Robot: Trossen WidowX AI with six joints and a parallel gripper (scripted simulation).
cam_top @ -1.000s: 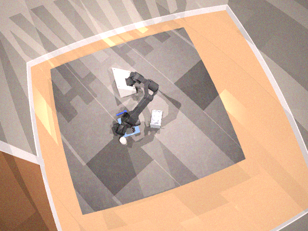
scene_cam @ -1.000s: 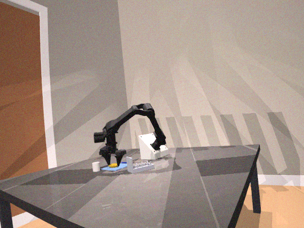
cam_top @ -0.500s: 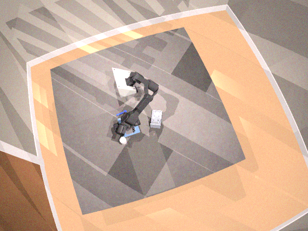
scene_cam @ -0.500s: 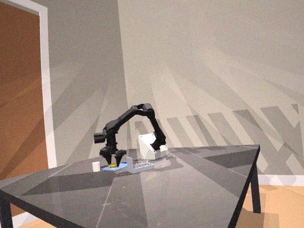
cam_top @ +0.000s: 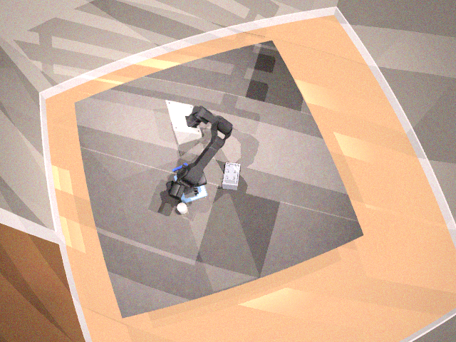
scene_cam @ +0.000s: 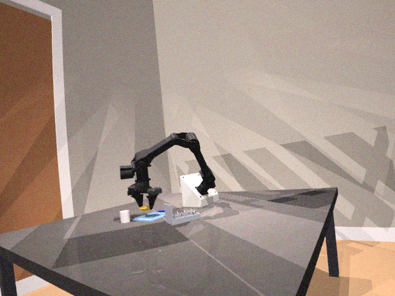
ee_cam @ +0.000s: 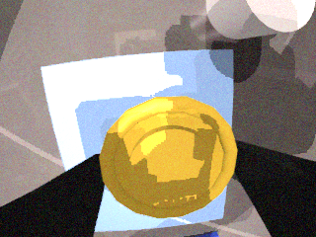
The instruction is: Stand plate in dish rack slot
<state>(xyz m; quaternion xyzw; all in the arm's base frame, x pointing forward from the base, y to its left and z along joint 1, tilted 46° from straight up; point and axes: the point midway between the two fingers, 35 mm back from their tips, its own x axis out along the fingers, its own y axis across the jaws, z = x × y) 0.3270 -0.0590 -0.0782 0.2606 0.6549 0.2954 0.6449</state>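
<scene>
Now: the mat 4 cm below my gripper tip, 2 cm behind it and 1 cm to the left of it. From my gripper tip the other things lie so: yellow plate 1 cm above; white cup 8 cm ahead, 5 cm to the right, 2 cm below; blue spoon 13 cm behind, 4 cm below, 1 cm to the right.
</scene>
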